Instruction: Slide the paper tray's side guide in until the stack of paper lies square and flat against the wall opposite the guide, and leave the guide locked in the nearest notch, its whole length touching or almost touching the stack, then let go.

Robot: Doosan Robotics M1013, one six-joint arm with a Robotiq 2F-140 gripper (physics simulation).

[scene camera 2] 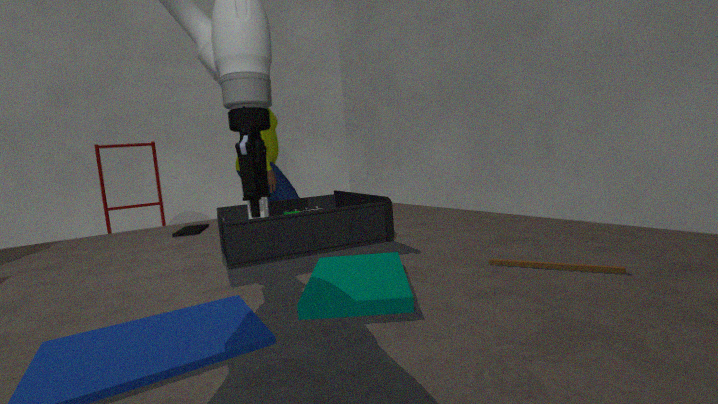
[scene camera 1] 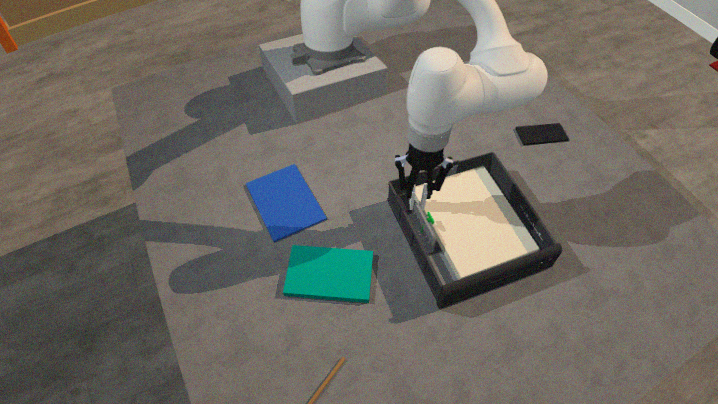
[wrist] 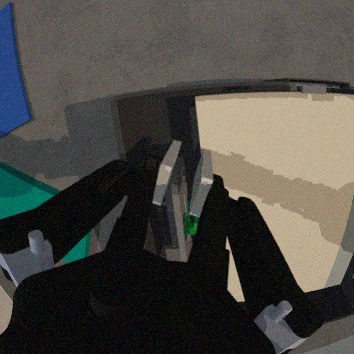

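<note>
The dark paper tray holds a cream paper stack. A pale strip of tray floor shows between the stack and the right wall in scene camera 1. The grey side guide stands upright along the stack's left side, with a green part on its stack side. My gripper is partly open, its fingertips low in the tray on either side of the guide, with gaps. Its fingers hide part of the guide; whether it touches the stack along its length, I cannot tell.
A blue slab and a green slab lie left of the tray. A dark flat block lies behind it. A wooden stick lies in front. A person stands behind the arm in scene camera 2.
</note>
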